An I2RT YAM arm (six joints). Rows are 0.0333 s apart.
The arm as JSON. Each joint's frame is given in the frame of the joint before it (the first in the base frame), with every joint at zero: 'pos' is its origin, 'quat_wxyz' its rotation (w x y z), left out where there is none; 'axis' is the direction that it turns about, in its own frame. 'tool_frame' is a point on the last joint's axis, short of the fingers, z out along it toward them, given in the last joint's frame.
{
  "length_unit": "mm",
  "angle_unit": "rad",
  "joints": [
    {
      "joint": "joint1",
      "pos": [
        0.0,
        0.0,
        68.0
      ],
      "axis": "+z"
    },
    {
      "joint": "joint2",
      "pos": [
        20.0,
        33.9,
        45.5
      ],
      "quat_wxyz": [
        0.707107,
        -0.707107,
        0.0,
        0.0
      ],
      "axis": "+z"
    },
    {
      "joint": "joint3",
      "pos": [
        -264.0,
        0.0,
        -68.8
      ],
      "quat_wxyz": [
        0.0,
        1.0,
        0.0,
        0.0
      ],
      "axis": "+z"
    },
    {
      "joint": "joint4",
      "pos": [
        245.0,
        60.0,
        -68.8
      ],
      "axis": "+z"
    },
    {
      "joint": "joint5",
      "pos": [
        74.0,
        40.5,
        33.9
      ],
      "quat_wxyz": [
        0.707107,
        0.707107,
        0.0,
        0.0
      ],
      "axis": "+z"
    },
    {
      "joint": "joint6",
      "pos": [
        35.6,
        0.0,
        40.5
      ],
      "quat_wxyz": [
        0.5,
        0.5,
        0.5,
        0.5
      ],
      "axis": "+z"
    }
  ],
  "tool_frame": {
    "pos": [
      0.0,
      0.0,
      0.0
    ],
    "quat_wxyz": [
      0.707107,
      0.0,
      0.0,
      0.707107
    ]
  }
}
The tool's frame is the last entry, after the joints.
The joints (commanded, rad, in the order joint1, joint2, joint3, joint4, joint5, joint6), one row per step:
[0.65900 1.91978 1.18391 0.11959 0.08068 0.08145]
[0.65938 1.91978 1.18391 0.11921 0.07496 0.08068]
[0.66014 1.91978 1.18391 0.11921 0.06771 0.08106]
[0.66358 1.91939 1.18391 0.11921 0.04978 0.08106]
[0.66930 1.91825 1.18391 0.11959 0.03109 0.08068]
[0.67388 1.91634 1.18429 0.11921 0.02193 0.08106]
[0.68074 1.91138 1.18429 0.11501 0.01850 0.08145]
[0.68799 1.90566 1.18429 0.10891 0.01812 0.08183]
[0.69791 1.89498 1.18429 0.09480 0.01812 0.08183]
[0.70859 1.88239 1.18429 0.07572 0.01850 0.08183]
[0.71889 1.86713 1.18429 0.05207 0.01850 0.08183]
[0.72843 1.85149 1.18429 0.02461 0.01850 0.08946]
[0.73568 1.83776 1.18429 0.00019 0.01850 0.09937]
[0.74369 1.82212 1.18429 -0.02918 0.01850 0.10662]
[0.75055 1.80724 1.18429 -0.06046 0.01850 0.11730]
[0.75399 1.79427 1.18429 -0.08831 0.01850 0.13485]
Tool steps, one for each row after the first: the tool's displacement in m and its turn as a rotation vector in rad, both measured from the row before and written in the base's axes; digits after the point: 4 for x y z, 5 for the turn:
[-0.0002 0.0003 0.0000 0.00185 0.00199 0.00549]
[-0.0003 0.0005 0.0000 0.00357 0.00274 0.00646]
[-0.0013 0.0017 0.0001 0.00842 0.00606 0.01807]
[-0.0019 0.0024 0.0005 0.00917 0.00530 0.02120]
[-0.0015 0.0017 0.0008 0.00557 0.00197 0.01185]
[-0.0023 0.0020 0.0016 0.00227 0.00084 0.00944]
[-0.0025 0.0019 0.0017 0.00017 0.00062 0.00734]
[-0.0039 0.0021 0.0030 -0.00219 0.00264 0.00992]
[-0.0045 0.0020 0.0033 -0.00437 0.00481 0.01037]
[-0.0048 0.0015 0.0039 -0.00549 0.00634 0.01030]
[-0.0049 0.0009 0.0037 -0.00314 0.01281 0.00500]
[-0.0040 0.0003 0.0032 -0.00115 0.01310 0.00127]
[-0.0047 0.0001 0.0035 -0.00493 0.01390 0.00356]
[-0.0044 -0.0004 0.0030 -0.00489 0.01755 0.00019]
[-0.0033 -0.0012 0.0026 -0.00007 0.01987 -0.00774]

